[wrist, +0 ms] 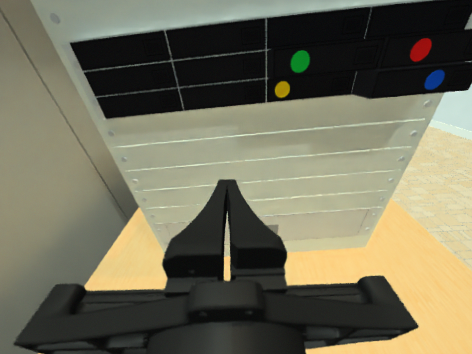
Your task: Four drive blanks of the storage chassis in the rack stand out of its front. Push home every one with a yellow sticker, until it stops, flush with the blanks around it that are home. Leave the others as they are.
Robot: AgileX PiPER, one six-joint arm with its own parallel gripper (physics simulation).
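Note:
The storage chassis shows black blanks in three rows across the upper part of the wrist view. The yellow-stickered blank [312, 89] is in the bottom row; its lower edge runs in line with its left neighbour [225, 95], and it looks flush. The green-stickered blank [332, 59] directly above it stands out. The red-stickered blank [452, 47] and, below it, the blue-stickered blank [400, 82] stand out at the right; the blue one shows its left side. My gripper [227, 189] is shut and empty, its tips below the blank rows in the view, apart from the blanks.
Pale panels [260, 145] with screws at their ends fill the rack below the chassis. The rack stands on a wooden surface [325, 270]. A grey-brown wall or panel [45, 150] is at the left, and a tiled floor [440, 175] lies at the right.

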